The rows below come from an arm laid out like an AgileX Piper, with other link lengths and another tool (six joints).
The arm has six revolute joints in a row. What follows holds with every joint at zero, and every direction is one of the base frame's.
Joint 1 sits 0.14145 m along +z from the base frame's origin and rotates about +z.
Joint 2 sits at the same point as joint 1 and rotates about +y.
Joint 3 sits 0.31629 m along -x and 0.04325 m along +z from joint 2 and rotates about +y.
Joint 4 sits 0.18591 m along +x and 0.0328 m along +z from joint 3 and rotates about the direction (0.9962, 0, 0.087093).
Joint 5 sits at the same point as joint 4 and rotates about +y.
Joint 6 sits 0.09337 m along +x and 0.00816 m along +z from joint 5 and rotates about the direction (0.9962, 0, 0.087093).
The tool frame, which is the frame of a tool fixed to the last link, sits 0.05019 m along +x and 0.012 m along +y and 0.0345 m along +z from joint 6; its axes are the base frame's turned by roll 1.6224, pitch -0.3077 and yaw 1.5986 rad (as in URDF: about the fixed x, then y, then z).
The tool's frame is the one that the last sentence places.
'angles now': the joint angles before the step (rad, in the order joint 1, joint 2, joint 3, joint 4, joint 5, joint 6). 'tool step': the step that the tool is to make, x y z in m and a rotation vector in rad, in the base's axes. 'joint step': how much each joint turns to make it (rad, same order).
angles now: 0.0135 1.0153 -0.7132 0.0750 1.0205 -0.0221
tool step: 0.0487 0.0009 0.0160 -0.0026 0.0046 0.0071
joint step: 0.0002 0.1648 -0.1595 -0.0002 -0.0001 -0.0073
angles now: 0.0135 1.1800 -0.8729 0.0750 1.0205 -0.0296
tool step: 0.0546 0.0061 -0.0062 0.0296 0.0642 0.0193
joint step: 0.0001 0.2079 -0.1417 0.0408 0.0001 -0.0308
